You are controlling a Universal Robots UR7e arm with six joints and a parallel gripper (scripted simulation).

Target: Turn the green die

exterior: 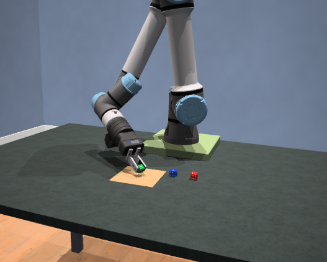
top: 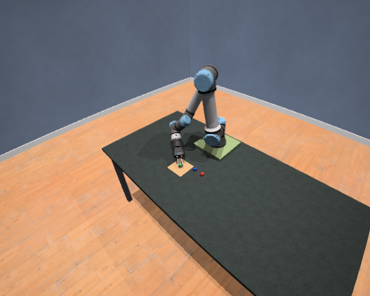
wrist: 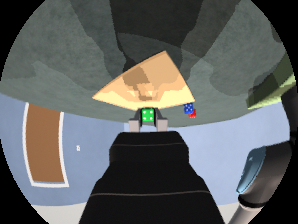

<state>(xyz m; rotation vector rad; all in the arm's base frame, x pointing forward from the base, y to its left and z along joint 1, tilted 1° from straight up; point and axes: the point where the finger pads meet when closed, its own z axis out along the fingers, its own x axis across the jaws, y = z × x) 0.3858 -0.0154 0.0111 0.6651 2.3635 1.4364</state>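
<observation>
My hand is 3 cm above the tan mat. The rest, counted from my hand: red die (17 cm to the left, 6 cm behind, 3 cm below); then green die (1 cm to the left, 1 cm below); then blue die (10 cm to the left, 5 cm behind, 3 cm below).
</observation>
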